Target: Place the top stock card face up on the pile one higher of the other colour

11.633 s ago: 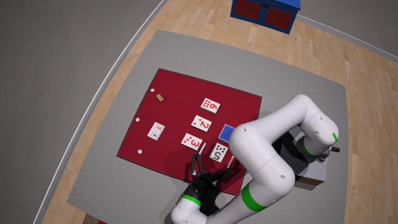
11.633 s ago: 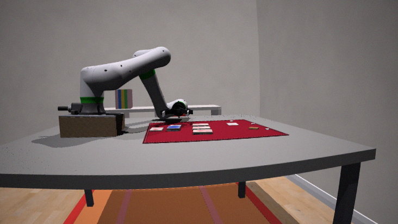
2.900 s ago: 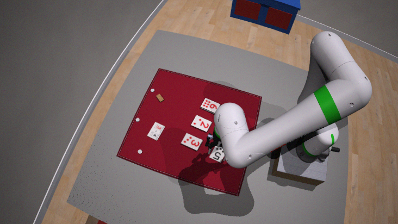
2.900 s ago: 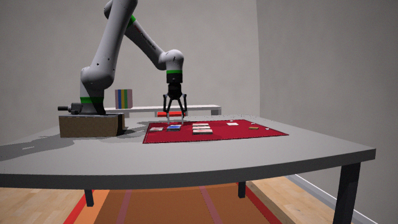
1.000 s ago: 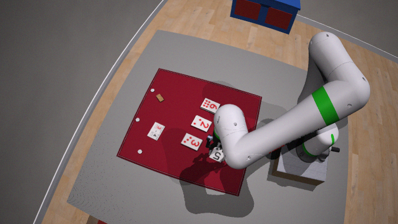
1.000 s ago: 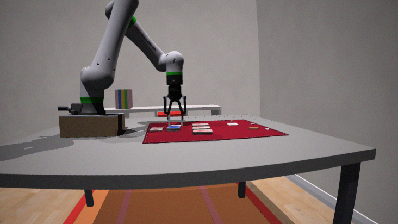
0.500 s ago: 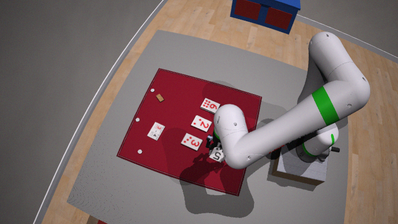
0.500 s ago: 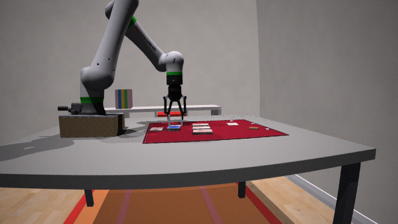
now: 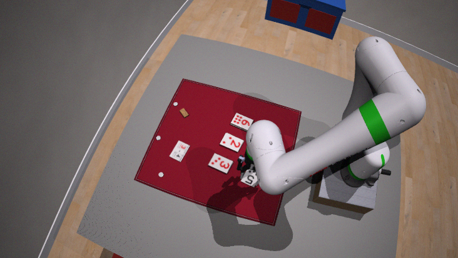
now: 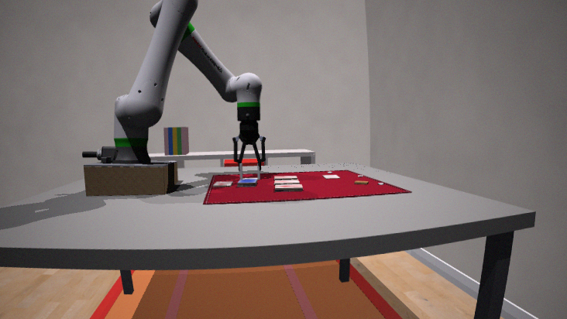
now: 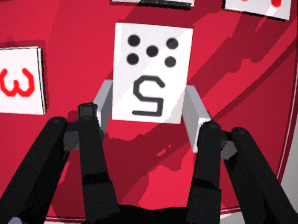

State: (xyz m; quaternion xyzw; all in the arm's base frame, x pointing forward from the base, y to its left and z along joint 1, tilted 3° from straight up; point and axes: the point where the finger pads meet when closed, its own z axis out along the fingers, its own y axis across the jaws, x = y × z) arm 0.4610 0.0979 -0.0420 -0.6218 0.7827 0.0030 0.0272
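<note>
My hand is 15 cm short of the red card cloth, 14 cm to the left of it and 4 cm above it. Also, from my hand: brown block 37 cm ahead, 25 cm to the right, 3 cm below; then black 5 card 2 cm to the right, 3 cm below.
</note>
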